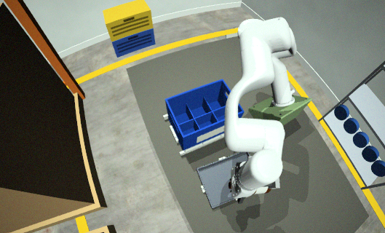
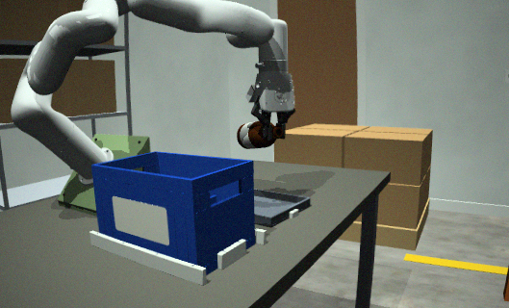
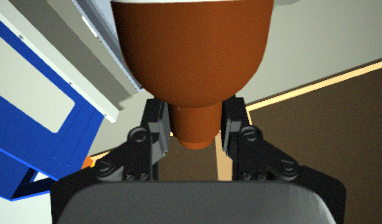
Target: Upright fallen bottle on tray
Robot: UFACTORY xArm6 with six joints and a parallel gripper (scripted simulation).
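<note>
My hand is 50 mm past the brown bottle, 30 mm to the right of it and 10 mm above it. From my hand the other things lie so: grey tray (50 mm behind, 30 mm to the right, 190 mm below); blue crate (100 mm behind, 330 mm to the right, 120 mm below).
</note>
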